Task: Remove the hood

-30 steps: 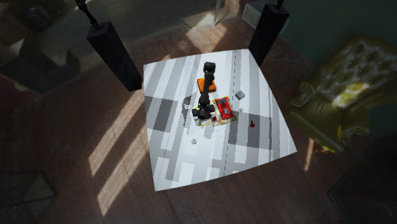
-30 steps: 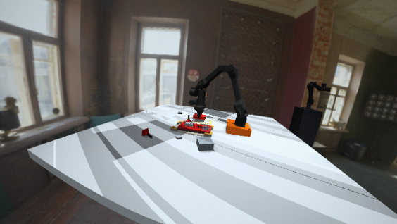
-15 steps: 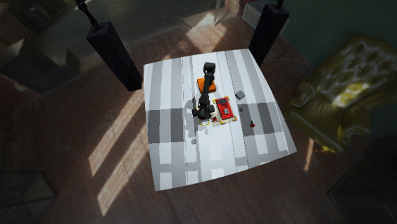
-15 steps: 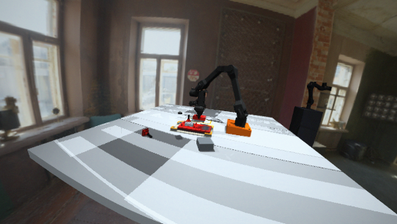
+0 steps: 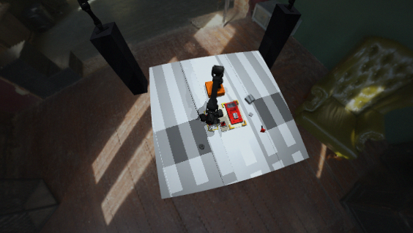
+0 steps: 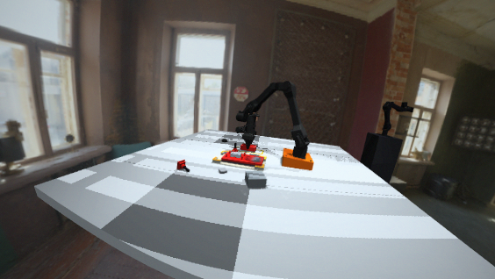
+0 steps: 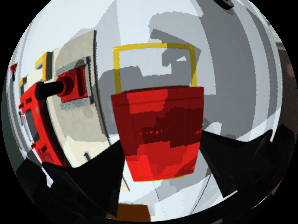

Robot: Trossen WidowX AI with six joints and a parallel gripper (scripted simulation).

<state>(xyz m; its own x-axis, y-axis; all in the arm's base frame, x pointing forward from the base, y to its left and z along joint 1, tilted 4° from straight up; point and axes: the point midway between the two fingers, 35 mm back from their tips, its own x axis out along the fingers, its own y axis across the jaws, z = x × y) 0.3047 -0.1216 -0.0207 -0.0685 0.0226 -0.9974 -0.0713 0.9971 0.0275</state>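
Now: the red hood 10 mm above my gripper tip. The rest, counted from my gripper tip: small round piece: 220 mm ahead, 120 mm to the right, 10 mm below.
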